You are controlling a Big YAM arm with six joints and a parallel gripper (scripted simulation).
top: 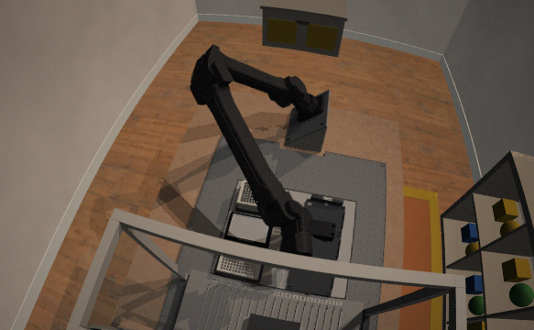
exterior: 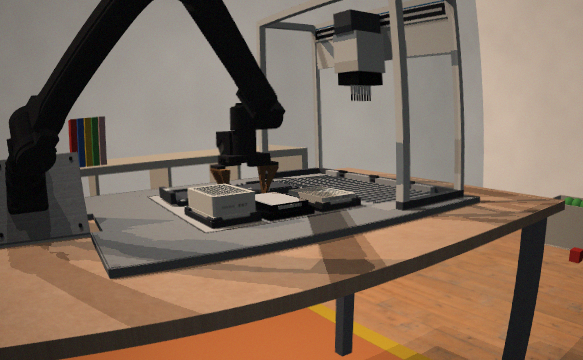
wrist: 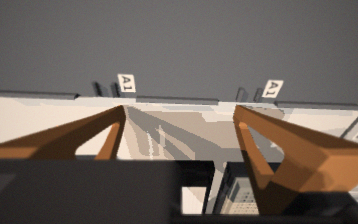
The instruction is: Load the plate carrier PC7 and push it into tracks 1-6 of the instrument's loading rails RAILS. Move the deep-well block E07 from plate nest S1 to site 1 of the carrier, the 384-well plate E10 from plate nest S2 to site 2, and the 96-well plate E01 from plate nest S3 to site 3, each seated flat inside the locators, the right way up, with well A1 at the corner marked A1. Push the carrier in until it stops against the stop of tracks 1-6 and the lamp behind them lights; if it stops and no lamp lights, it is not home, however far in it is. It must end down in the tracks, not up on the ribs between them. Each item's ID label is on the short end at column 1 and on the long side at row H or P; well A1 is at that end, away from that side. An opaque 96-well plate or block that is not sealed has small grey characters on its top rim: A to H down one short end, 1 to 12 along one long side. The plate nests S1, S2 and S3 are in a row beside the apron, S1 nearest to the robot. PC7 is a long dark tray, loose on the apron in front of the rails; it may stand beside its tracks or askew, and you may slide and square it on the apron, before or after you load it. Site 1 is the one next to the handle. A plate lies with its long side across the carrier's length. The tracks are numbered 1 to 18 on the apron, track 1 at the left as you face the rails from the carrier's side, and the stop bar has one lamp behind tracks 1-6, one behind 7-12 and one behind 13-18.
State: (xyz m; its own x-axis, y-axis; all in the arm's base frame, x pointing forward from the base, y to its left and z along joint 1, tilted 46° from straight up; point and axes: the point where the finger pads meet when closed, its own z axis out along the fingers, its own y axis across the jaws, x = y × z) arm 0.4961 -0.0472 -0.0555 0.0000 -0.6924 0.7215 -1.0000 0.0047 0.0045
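Now: hand 140 mm to the left of the 96-well plate E01, 100 mm short of it and 10 mm below it. Round my hand: nest S3: 140 mm to the right, 100 mm ahead, 10 mm below; dark carrier PC7: 80 mm to the left; nest S2: 140 mm to the right, 10 mm below, 10 mm behind.
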